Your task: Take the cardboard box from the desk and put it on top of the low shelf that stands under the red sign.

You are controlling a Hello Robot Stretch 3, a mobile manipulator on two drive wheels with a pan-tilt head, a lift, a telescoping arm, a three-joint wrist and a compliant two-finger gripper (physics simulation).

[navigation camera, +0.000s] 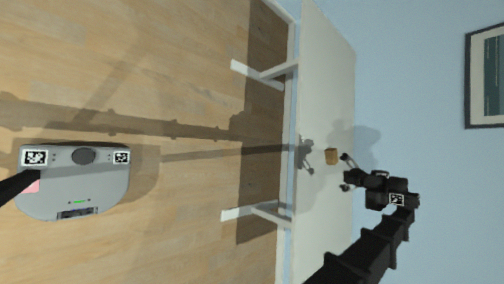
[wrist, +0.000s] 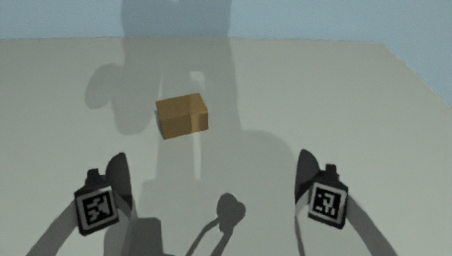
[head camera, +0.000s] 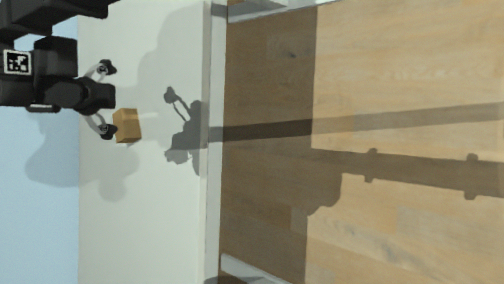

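Where they show: robot's base, link origin: point(navigation camera: 83, 155).
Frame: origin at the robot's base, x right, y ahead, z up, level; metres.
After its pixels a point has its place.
A small brown cardboard box point(head camera: 127, 125) {x 1.095, y 0.042, z 0.759 m} point(navigation camera: 331, 156) {x 1.095, y 0.043, z 0.759 m} point(wrist: 182, 116) rests on the white desk point(head camera: 145, 225) {x 1.060, y 0.334, z 0.720 m} point(navigation camera: 325, 90) {x 1.075, y 0.452, z 0.721 m} point(wrist: 320, 90). My gripper point(head camera: 106, 99) {x 0.870, y -0.020, z 0.913 m} point(navigation camera: 344, 172) {x 0.870, y -0.020, z 0.913 m} point(wrist: 214, 171) {x 0.870, y -0.020, z 0.913 m} is open, its two fingers wide apart with nothing between them. In the wrist view the box lies beyond the fingertips, left of the middle between them. In the head camera view one fingertip shows close beside the box; whether they touch cannot be told. The low shelf and the red sign do not show in these views.
The desk's long edge point(head camera: 214, 200) faces the wooden floor point(head camera: 400, 100) {x 0.642, y -0.054, z 0.000 m} point(navigation camera: 175, 240) {x 0.478, y -0.560, z 0.001 m}. White desk legs point(navigation camera: 237, 213) point(navigation camera: 280, 70) {x 1.164, y 0.743, z 0.282 m} stand below. A blue wall point(navigation camera: 425, 90) {x 1.600, y 0.493, z 1.121 m} with a framed picture point(navigation camera: 468, 80) {x 1.577, y 0.503, z 1.290 m} is behind the desk. My grey base point(navigation camera: 75, 187) {x -0.016, y -0.128, z 0.159 m} stands on the floor.
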